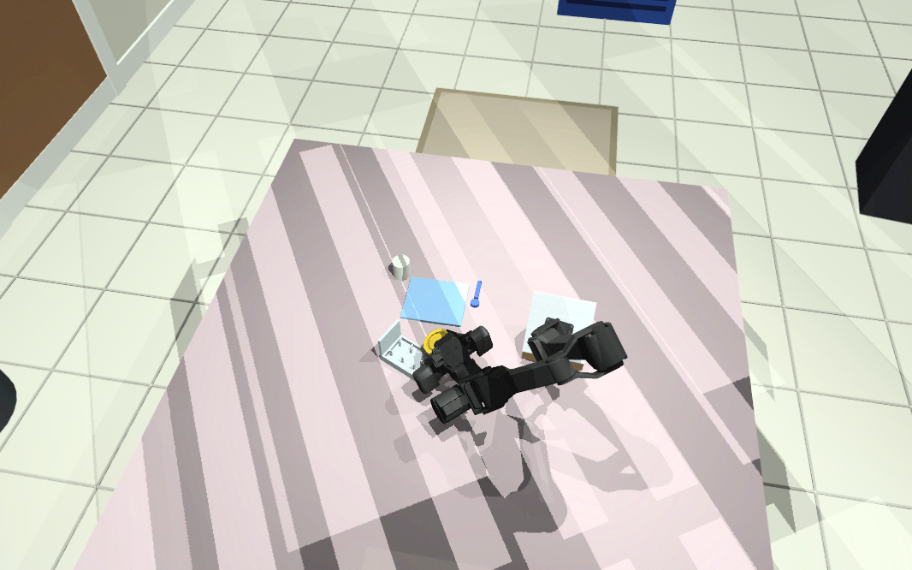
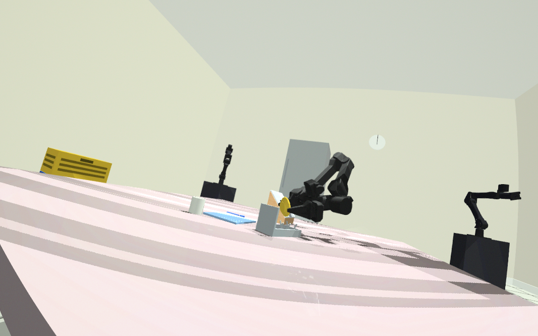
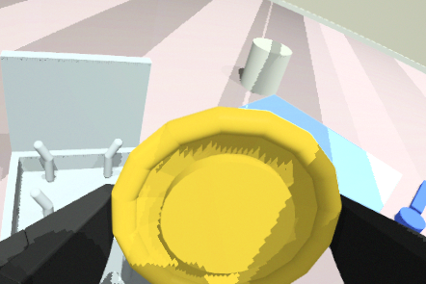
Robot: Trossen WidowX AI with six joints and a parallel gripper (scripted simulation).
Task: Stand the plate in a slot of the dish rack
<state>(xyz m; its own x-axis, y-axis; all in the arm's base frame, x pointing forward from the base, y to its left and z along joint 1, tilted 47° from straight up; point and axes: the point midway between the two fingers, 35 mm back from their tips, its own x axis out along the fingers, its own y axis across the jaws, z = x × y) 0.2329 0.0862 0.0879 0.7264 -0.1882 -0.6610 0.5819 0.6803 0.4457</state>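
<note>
Now: gripper tip 50 mm short of the grey dish rack, 30 mm to the right of it and 60 mm above it. The rest, counted from my gripper tip: yellow plate 10 mm behind; white cup 160 mm ahead, 220 mm to the right, 50 mm below.
</note>
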